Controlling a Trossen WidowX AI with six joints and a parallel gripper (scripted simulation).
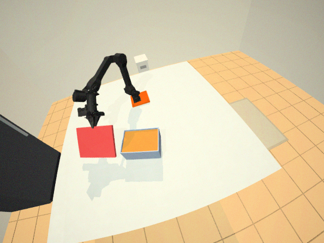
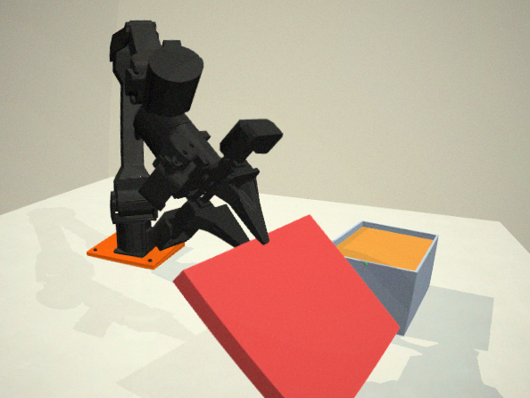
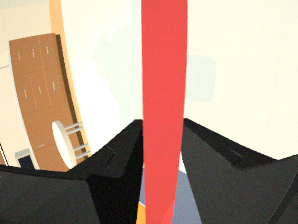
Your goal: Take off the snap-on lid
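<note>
Right now the red lid is 60 mm ahead of my gripper tip, 20 mm to the right of it and 50 mm below it. Round my gripper tip: storage box: 150 mm ahead, 250 mm to the left, 100 mm below.
</note>
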